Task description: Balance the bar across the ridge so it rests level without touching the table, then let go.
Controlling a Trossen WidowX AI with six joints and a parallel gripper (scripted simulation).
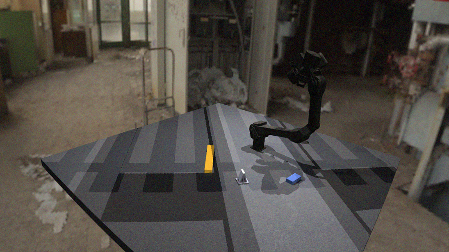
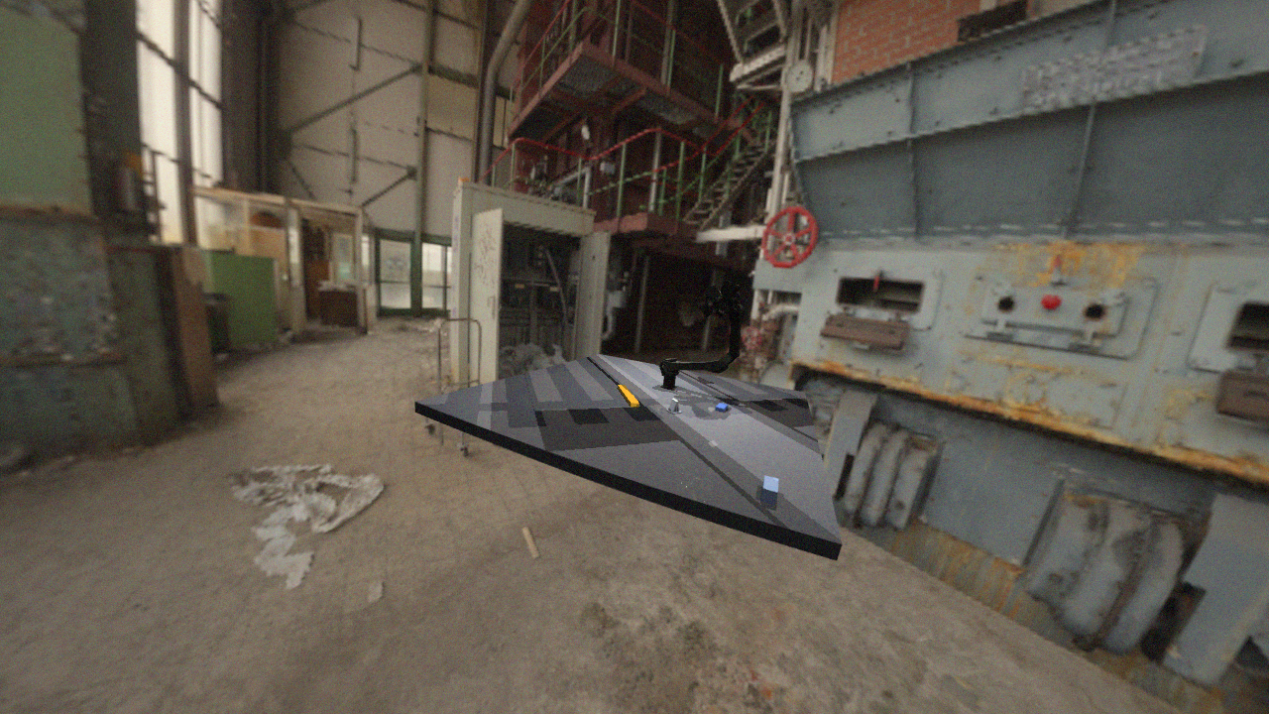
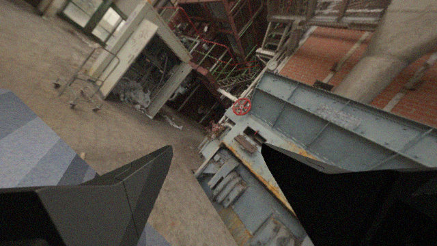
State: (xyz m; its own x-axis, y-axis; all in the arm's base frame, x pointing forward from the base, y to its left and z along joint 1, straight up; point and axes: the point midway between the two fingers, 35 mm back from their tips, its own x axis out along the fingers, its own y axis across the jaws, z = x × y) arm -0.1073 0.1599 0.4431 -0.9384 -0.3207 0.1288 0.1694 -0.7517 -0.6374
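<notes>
My gripper tip is now 410 mm short of the bar, 240 mm to the left of it and 440 mm above it. Round my gripper tip: light blue cube: 880 mm ahead, 350 mm to the left, 430 mm below; flat blue block: 300 mm ahead, 140 mm to the left, 440 mm below.
</notes>
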